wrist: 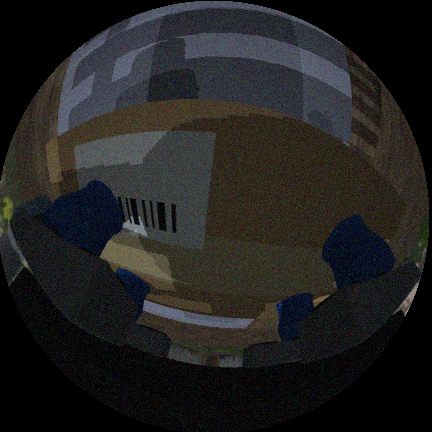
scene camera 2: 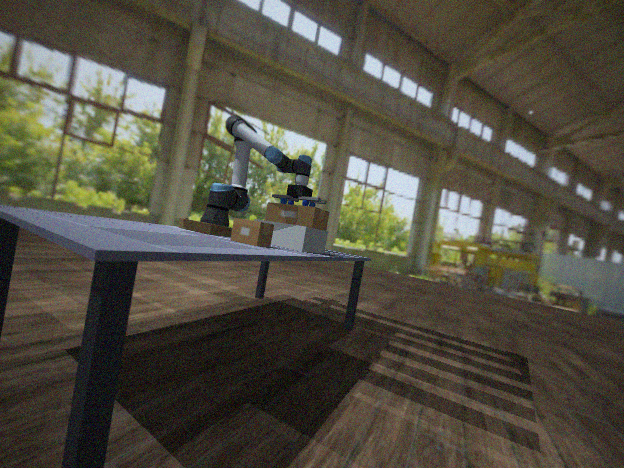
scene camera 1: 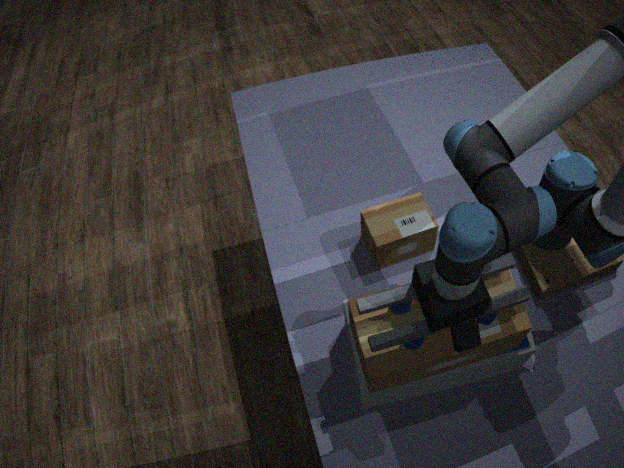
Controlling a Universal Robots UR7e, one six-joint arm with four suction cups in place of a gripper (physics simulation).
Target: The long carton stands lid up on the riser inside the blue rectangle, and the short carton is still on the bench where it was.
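Places are measured from the arm's base along level axes (x right, y ahead, z up), in millimetres.
Pixels of known places: end effector, tool point: (wrist: 221, 260); arm's base, origin of the base link: (scene camera 2: 214, 224).
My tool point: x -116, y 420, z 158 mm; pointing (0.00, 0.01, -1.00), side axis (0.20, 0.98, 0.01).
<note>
For each thing: its top centre in the pictures, then the offset to it from my tool point. Level surfaces: height alone.
- long carton, middle of its top: (wrist: 226, 273) (scene camera 1: 443, 314) (scene camera 2: 298, 206) dz +14, dx -5, dy +4 mm
- grey riser, middle of its top: (scene camera 1: 442, 326) (scene camera 2: 290, 224) dz -90, dx +7, dy -18 mm
- short carton, middle of its top: (scene camera 1: 399, 218) (scene camera 2: 254, 221) dz -108, dx +279, dy -77 mm
- bench, its level: dz -210 mm
The long carton (scene camera 1: 397, 355) (scene camera 2: 297, 215) (wrist: 282, 181) stands on the grey riser (scene camera 1: 443, 382) (scene camera 2: 299, 238) with its labelled lid facing up. My suction gripper (scene camera 1: 456, 322) (scene camera 2: 298, 200) (wrist: 217, 268) sits on top of the lid, and its four blue cups press on the cardboard. The wrist view shows the barcode label between the left cups. The carton and tool hide most of the blue rectangle. The short carton (scene camera 1: 397, 228) (scene camera 2: 251, 231) lies on the bench just behind the riser, with its label up.
The bench (scene camera 1: 327, 140) (scene camera 2: 125, 236) is a grey table with dark legs. Its left edge drops to a wooden floor. Another flat carton (scene camera 1: 554, 266) (scene camera 2: 203, 227) lies by the robot base, to the right of the riser. The arm's elbow hangs over that side.
</note>
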